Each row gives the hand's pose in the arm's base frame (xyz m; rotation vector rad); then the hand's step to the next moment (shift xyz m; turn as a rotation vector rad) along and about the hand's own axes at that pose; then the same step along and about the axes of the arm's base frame.
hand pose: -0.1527 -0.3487 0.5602 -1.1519 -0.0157 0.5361
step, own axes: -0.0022 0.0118 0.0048 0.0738 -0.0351 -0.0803
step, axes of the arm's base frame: -0.0079 0.0067 -0.0077 0.1010 -0.0493 -0.0223
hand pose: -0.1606 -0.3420 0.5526 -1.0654 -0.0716 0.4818
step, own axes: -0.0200 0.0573 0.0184 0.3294 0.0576 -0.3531
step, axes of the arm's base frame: -0.0429 0.0293 -0.0364 0.3753 -0.1319 -0.2797
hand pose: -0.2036 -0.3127 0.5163 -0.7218 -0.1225 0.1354
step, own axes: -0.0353 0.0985 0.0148 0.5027 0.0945 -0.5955
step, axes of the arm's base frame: -0.0451 0.0769 -0.0568 0.5812 -0.2332 -0.4734
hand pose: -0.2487 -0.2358 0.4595 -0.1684 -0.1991 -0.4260
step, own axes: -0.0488 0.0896 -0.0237 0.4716 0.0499 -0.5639
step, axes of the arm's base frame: -0.0018 0.0947 -0.0447 0.5296 -0.2546 -0.4445
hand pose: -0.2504 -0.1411 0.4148 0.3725 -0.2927 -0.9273
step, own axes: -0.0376 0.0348 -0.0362 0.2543 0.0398 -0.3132
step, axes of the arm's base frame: 0.0181 0.0564 -0.0206 0.2985 -0.1285 -0.2423
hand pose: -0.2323 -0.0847 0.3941 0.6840 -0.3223 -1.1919
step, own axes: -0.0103 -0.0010 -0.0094 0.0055 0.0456 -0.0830
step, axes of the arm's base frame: 0.0009 0.0123 -0.0065 0.0830 0.0304 -0.0344
